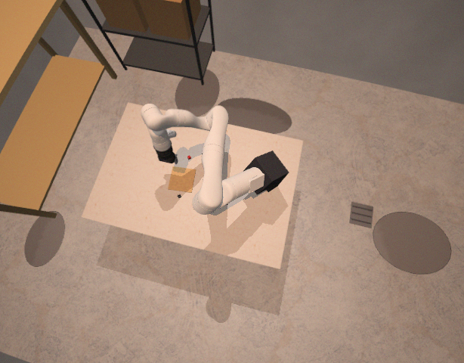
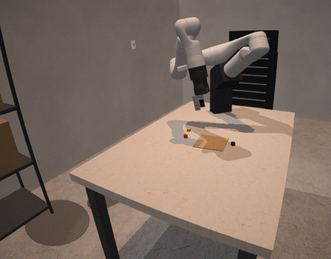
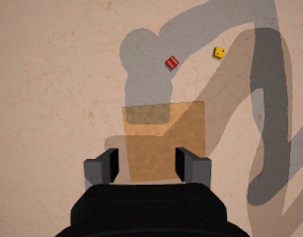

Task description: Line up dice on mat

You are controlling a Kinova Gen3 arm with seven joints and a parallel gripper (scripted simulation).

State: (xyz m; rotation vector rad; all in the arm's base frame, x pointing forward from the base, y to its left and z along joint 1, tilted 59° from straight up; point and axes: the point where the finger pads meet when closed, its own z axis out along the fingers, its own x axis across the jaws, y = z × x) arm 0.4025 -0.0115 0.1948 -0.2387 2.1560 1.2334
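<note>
Now: hand 70 mm past the yellow die, 150 mm to the left of it and 180 mm above it. Round my hand: tan mat: 50 mm behind, 30 mm to the left, 190 mm below; then black die: 100 mm behind, 120 mm to the left, 180 mm below; then red die: 100 mm to the right, 180 mm below.
</note>
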